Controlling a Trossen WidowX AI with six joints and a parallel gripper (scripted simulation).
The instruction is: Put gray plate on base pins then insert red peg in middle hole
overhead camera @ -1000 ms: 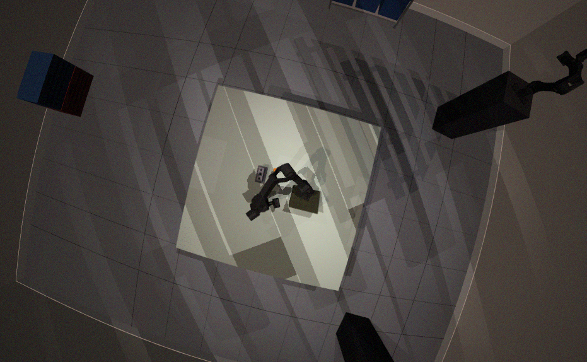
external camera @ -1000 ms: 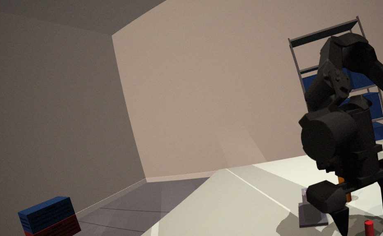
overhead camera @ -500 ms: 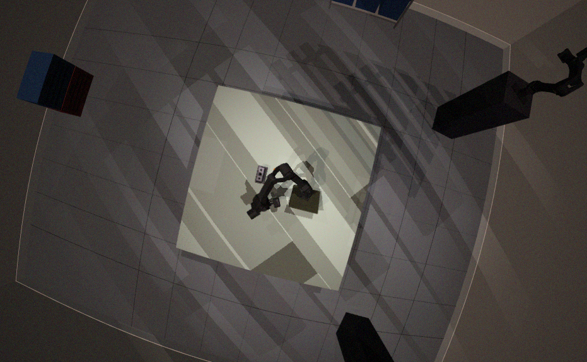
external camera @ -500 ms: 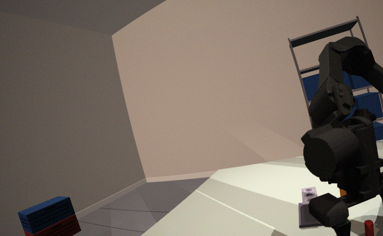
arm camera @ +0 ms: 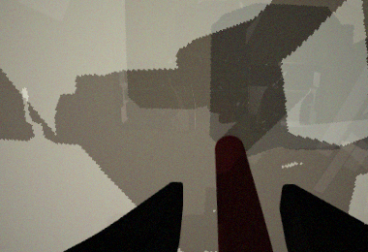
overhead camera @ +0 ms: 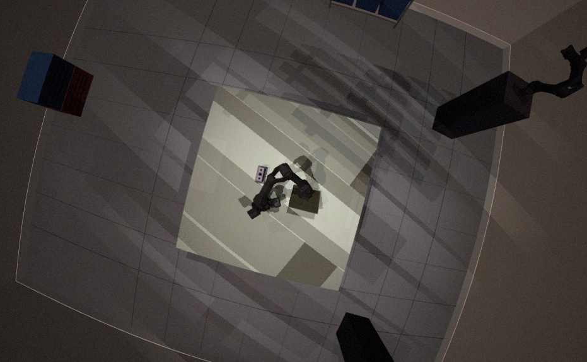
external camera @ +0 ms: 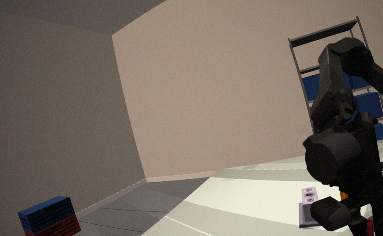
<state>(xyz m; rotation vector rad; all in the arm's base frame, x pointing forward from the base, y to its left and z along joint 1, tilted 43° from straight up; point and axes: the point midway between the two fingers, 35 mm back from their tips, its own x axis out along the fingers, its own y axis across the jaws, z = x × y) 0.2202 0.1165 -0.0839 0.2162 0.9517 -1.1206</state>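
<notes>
The gray plate is 120 mm ahead of my gripper tip and 170 mm to the right of it. Round my gripper tip: red peg right at my gripper tip; orange cylinder 30 mm ahead, 240 mm to the right; dark base 120 mm ahead, 170 mm to the right, 30 mm below.
</notes>
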